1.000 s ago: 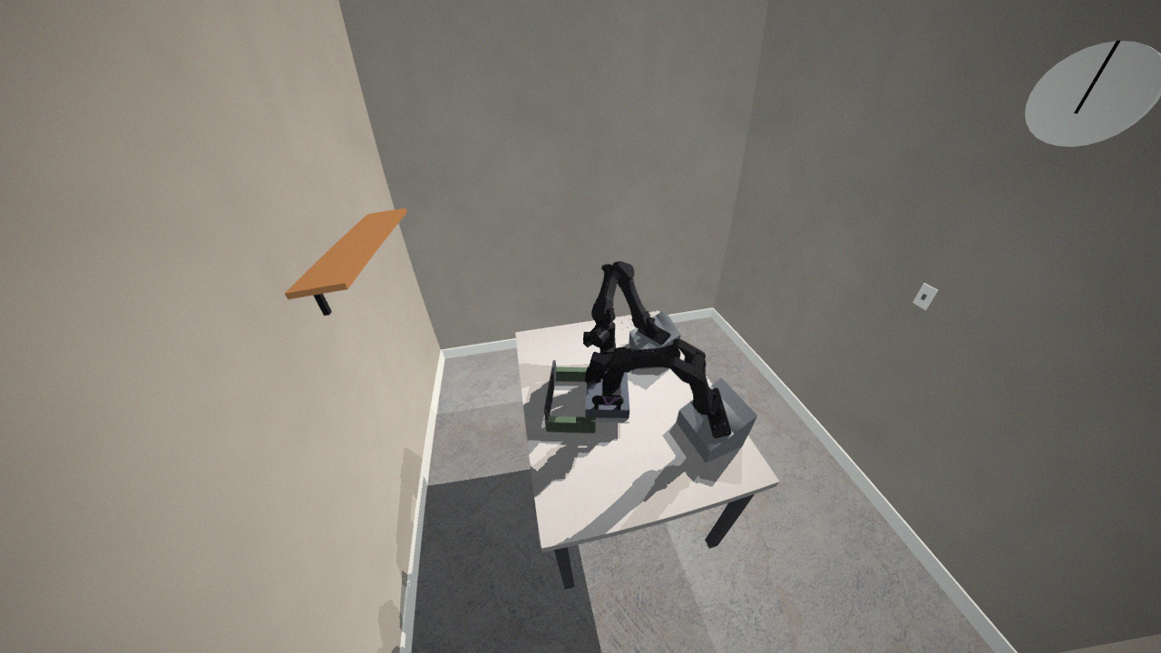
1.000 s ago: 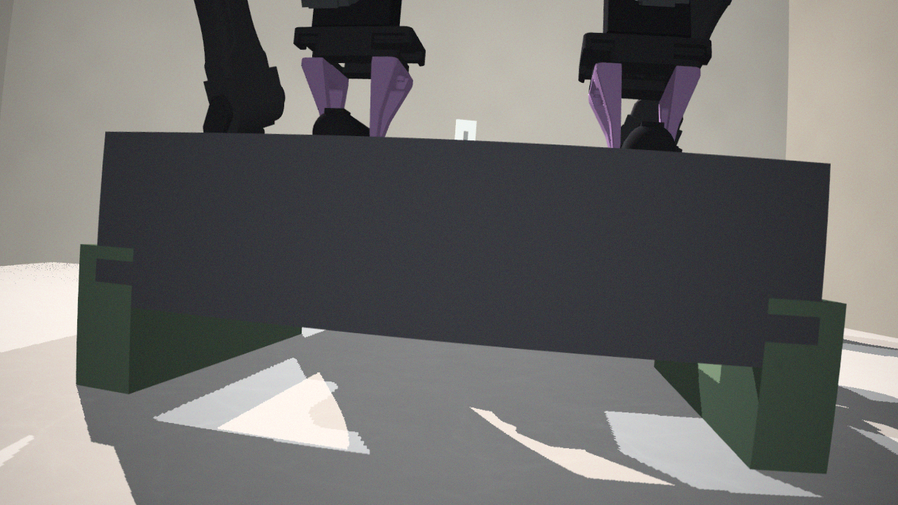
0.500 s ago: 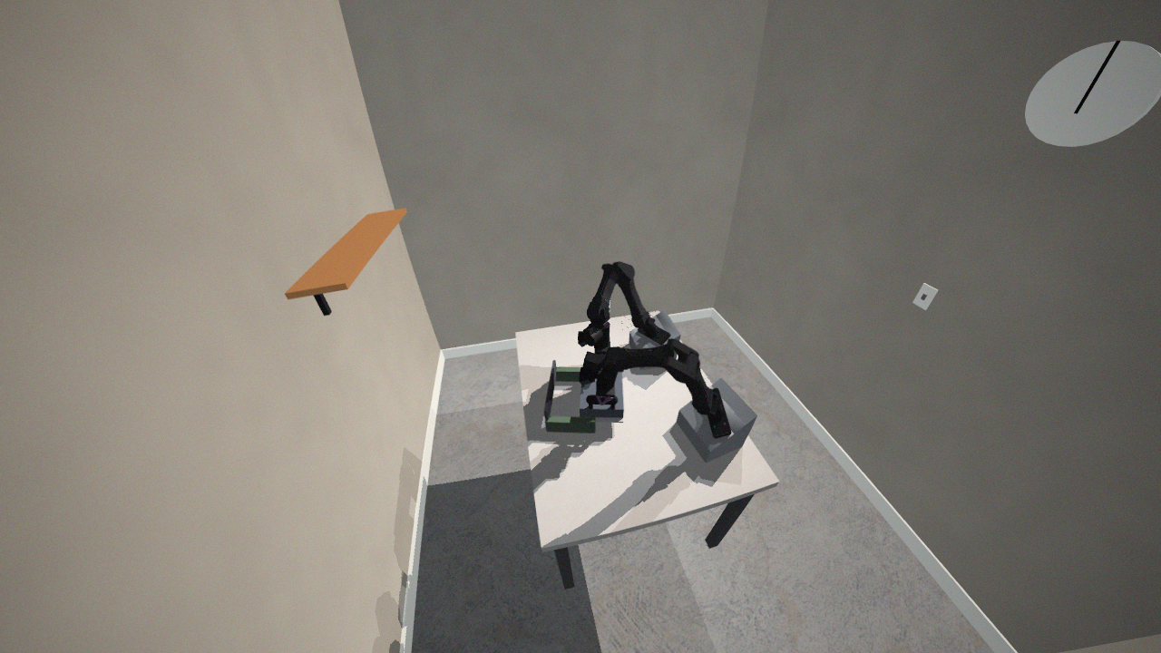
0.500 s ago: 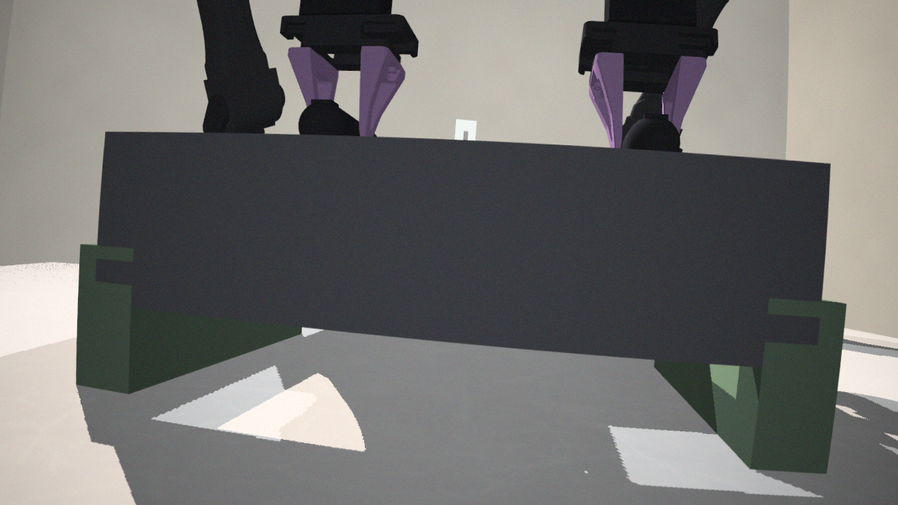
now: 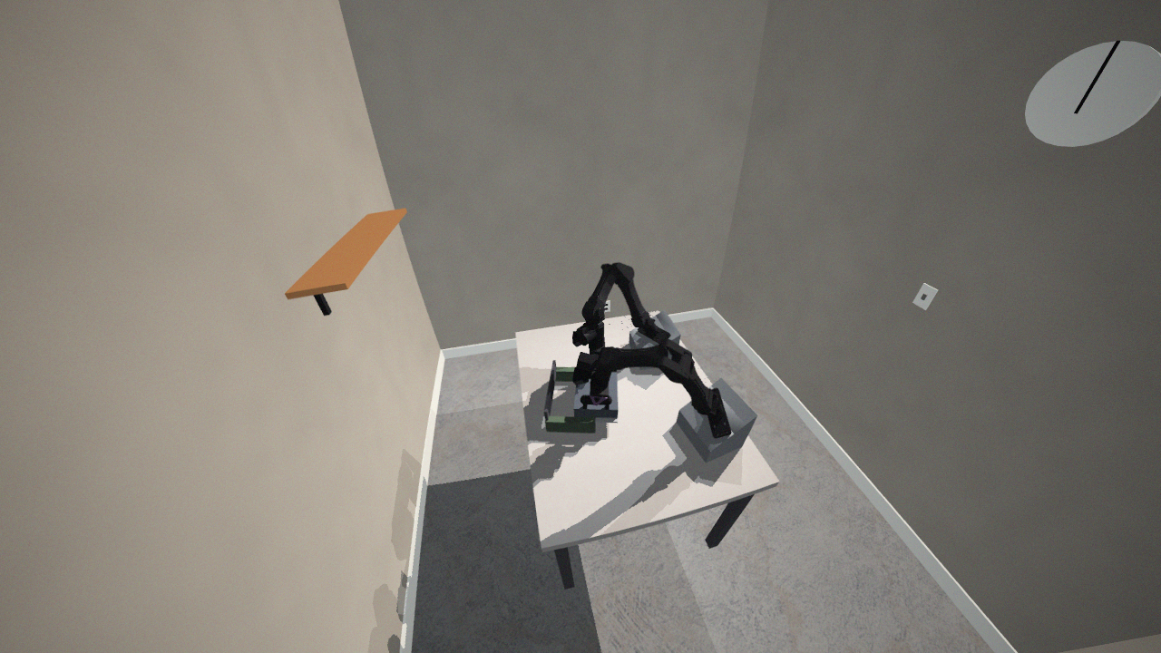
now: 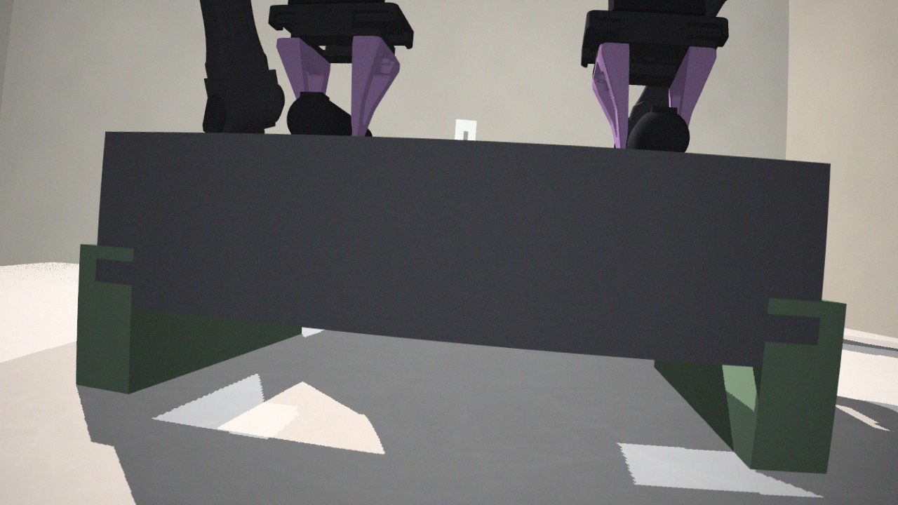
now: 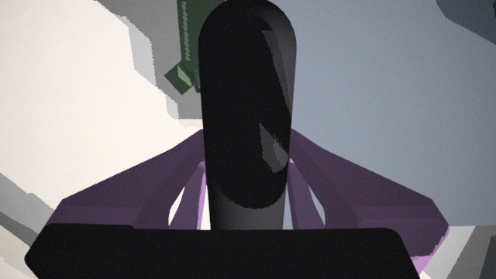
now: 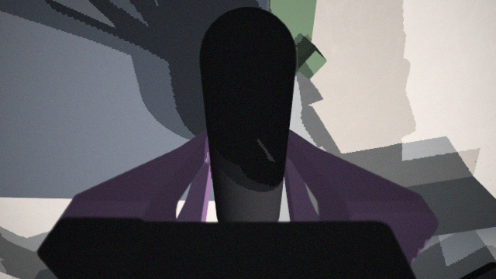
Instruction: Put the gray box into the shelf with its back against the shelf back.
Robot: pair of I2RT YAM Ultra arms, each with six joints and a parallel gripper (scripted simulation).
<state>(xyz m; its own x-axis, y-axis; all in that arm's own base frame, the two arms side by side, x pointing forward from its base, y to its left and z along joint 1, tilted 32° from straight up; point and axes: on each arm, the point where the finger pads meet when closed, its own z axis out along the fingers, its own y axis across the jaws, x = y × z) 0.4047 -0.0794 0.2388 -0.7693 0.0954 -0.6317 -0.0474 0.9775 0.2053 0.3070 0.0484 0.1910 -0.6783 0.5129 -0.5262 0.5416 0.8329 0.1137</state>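
My right gripper is now 110 mm to the right of the gray box, 50 mm above it and 40 mm short of it. From my right hand the other things lie so: dark panel (230 mm ahead, 80 mm below, 40 mm to the left).
The gray box is 40 mm behind my left hand, 110 mm to the right of it and 50 mm below it. The rest, counted from my left hand: dark panel 150 mm ahead, 180 mm to the right, 80 mm below.
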